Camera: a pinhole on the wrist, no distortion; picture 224 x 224 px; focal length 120.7 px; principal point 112.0 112.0 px. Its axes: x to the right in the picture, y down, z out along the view. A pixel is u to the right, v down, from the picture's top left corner.
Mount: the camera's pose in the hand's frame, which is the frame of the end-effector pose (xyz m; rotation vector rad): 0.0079 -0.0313 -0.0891 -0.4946 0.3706 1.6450
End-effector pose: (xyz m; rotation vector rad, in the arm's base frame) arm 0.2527 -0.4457 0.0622 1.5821 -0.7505 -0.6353
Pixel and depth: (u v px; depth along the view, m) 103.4 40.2 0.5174
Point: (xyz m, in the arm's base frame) 0.1009 -0.9104 0.2525
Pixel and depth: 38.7 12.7 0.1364
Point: 0.2696 -0.5783 0.0363
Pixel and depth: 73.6 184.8 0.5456
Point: -0.3277 -0.4624 0.0507
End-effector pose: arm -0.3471 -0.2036 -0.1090 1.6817 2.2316 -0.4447
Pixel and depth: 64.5 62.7 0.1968
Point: -0.3456 -0.1879 -0.2519
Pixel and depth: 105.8 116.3 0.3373
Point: -0.2047 -0.2917 -0.2876
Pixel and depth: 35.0 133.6 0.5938
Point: -0.3394 -0.5877 -0.6032
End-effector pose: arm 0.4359 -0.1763 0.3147 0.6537 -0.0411 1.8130
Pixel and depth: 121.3 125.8 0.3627
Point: 0.3806 -0.3711 0.5038
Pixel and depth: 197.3 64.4 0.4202
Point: 0.0589 -0.2903 0.5962
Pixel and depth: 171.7 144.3 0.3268
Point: 0.2698 -0.4140 0.4193
